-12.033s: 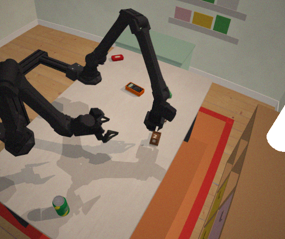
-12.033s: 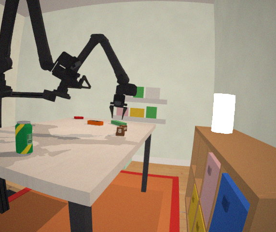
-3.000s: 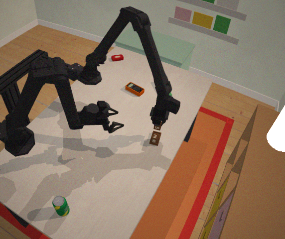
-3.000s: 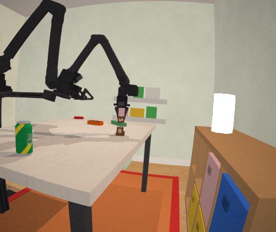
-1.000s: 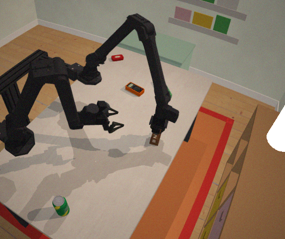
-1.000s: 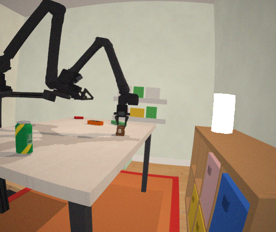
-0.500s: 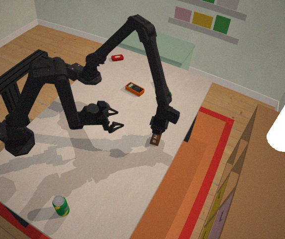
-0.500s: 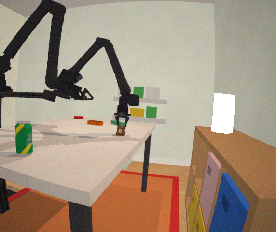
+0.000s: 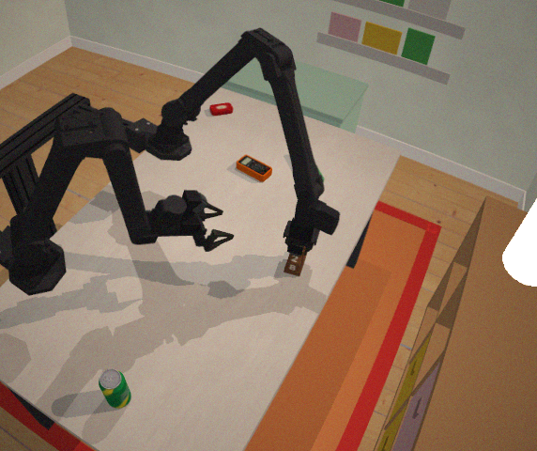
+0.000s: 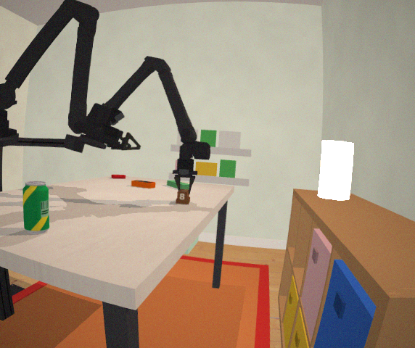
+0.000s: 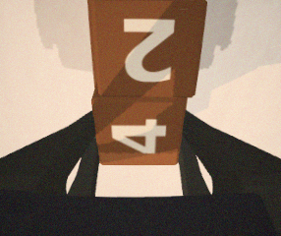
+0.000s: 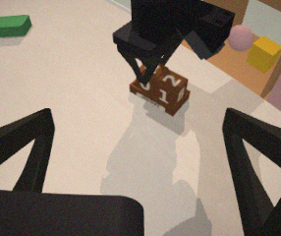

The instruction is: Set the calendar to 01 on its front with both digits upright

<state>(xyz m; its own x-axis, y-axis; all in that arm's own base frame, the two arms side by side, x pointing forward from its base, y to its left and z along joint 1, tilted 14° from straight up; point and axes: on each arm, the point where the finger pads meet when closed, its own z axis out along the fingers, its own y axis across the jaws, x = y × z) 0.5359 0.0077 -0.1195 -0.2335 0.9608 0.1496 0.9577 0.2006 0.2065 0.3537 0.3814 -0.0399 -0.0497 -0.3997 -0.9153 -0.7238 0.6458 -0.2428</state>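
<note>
The brown tray lies 2 cm to the right of my left hand and 3 cm below it. From my left hand the other things lie so: red item: 66 cm behind, 58 cm to the left, 2 cm below; brown number cube: 1 cm ahead, 4 cm to the right, 1 cm below; orange multimeter: 33 cm behind, 30 cm to the left, 2 cm below.
</note>
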